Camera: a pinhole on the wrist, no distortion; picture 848 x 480 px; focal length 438.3 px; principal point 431.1 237.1 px. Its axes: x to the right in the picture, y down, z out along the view. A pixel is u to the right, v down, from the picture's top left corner.
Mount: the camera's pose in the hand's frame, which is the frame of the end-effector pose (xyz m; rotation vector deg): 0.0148 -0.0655 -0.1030 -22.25 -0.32 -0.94
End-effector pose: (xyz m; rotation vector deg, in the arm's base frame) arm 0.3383 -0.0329 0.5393 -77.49 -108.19 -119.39
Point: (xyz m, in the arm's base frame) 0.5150 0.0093 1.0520
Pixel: outside the picture
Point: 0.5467 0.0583 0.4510
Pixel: 222.9 179.3
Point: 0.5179 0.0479 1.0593
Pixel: outside the picture
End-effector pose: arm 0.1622 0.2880 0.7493 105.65 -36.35 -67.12
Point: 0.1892 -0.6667 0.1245
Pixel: outside the picture
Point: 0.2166 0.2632 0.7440
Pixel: 579.3 463.0
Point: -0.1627 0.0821 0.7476
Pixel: 434.4 213.1
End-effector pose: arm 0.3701 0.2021 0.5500 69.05 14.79 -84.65
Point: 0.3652 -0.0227 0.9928
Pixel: 256.6 336.8
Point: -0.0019 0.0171 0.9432
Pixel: 220.5 47.1
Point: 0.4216 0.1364 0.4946
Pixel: 687.1 439.9
